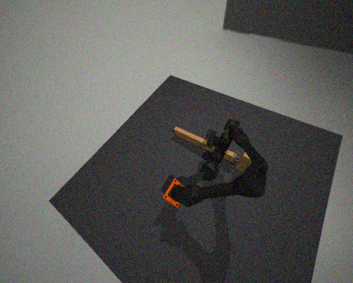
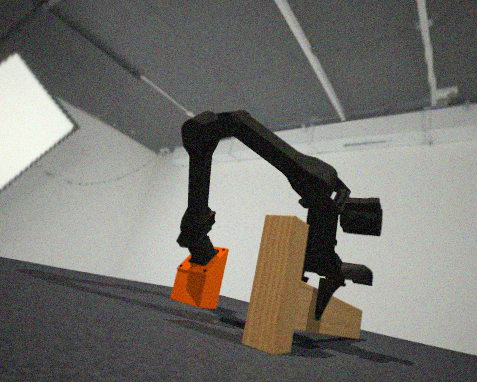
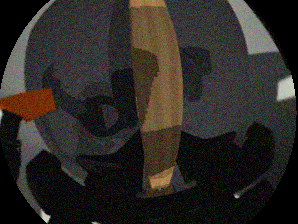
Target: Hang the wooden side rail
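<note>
The headboard post is 13 cm to the right of my gripper tip and 4 cm above it.
</note>
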